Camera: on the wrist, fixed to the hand. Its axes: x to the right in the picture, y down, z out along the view.
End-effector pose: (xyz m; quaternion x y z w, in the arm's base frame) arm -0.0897 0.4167 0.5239 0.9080 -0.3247 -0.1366 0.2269
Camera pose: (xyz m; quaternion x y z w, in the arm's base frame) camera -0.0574 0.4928 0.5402 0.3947 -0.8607 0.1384 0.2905
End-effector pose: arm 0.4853 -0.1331 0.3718 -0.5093 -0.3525 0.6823 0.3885
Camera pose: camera 0.5504 -0.1252 0.4248 0.6623 -0.1501 -0.7045 0.2065
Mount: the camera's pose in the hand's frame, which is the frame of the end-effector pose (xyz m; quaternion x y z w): -0.0270 -0.0611 -0.0514 -0.0117 0.0786 0.7244 0.6848
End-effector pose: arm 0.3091 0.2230 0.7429 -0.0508 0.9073 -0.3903 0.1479
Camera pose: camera 0.3175 0.2221 0.8268 0.6514 0.6743 -0.1535 0.3121
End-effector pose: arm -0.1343 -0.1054 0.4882 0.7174 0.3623 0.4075 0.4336
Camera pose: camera -0.2016 -0.0901 0.4398 -0.7166 0.2423 -0.6538 0.0183
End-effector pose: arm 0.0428 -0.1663 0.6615 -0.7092 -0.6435 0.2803 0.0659
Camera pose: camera 0.0137 -0.1682 0.7406 0.9746 -0.0750 -0.1764 0.1156
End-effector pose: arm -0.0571 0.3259 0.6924 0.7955 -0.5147 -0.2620 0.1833
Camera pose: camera 0.0092 0.3764 0.7052 0.1904 -0.9113 0.0099 0.3651
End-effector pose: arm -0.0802 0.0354 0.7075 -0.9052 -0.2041 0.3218 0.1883
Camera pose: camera -0.0806 0.0631 0.7871 0.7952 -0.5270 -0.2832 0.0987
